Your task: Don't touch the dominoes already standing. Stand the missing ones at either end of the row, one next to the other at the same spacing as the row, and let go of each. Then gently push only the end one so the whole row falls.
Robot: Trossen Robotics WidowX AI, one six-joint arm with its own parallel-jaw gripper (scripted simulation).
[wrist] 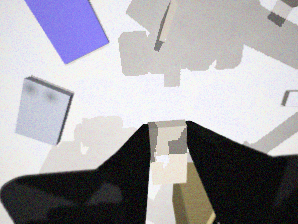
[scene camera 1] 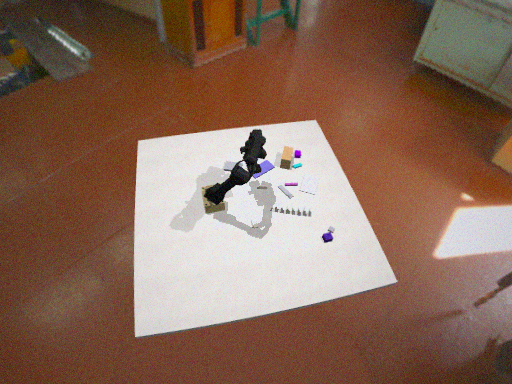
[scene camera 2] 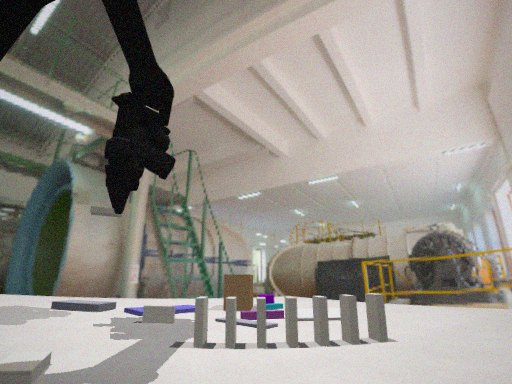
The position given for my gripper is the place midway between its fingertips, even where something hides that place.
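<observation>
Scene camera 2: my gripper (scene camera 2: 118, 215), tan box (scene camera 2: 240, 286). Wrist view: my gripper (wrist: 166, 128). Tan box out of frame in the wrist view.
</observation>
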